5 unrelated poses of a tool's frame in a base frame.
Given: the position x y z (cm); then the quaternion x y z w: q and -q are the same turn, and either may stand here.
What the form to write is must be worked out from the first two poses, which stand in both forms.
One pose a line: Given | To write
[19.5, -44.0, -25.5, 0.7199, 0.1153, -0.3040, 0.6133] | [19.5, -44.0, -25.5, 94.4, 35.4, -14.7]
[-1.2, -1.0, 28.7, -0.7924, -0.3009, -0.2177, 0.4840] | [-1.2, -1.0, 28.7, -124.5, -39.5, 20.2]
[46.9, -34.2, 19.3, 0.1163, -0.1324, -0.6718, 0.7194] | [46.9, -34.2, 19.3, 20.2, -2.0, -86.4]
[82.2, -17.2, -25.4, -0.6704, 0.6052, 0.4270, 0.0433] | [82.2, -17.2, -25.4, 144.0, 38.7, -97.2]
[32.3, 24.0, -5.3, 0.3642, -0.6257, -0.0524, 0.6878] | [32.3, 24.0, -5.3, 94.9, -55.3, -68.2]
